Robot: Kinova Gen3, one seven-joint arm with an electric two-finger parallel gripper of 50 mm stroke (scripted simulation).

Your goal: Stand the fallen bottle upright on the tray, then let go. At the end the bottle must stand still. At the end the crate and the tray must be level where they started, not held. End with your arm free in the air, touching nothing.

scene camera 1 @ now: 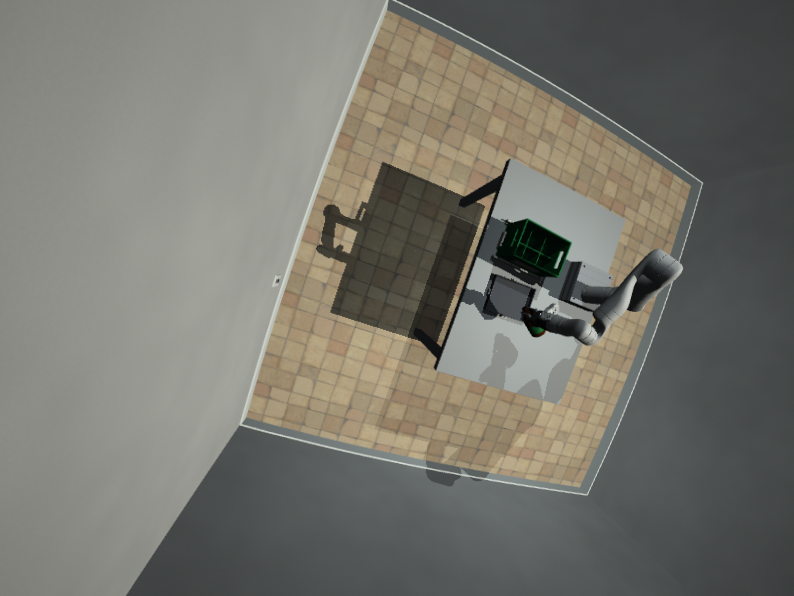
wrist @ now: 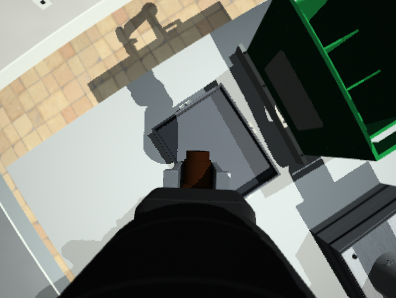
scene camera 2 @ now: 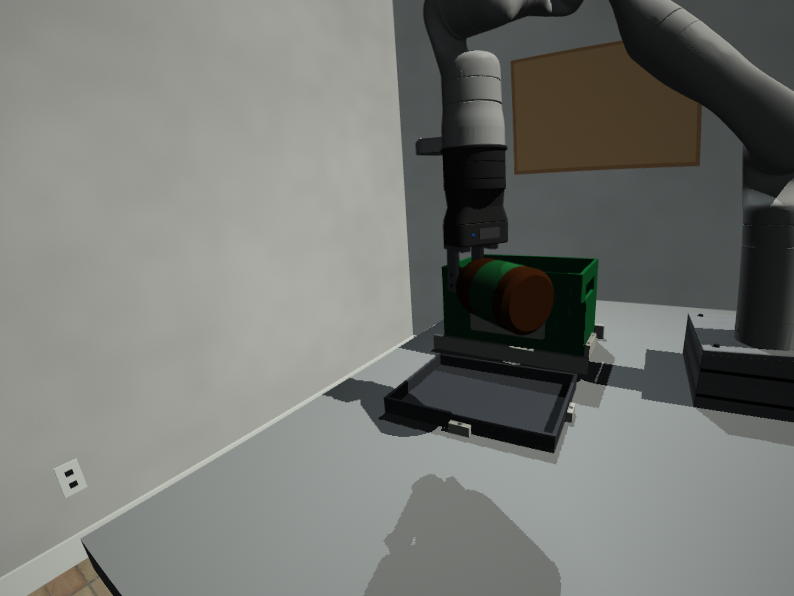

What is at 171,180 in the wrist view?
The gripper.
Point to a tray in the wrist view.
213,122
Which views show the tray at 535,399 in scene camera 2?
Scene camera 1, the wrist view and scene camera 2: all of them.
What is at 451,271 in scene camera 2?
The gripper.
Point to a tray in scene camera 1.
507,297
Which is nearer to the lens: the bottle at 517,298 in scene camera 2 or the tray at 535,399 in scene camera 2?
The bottle.
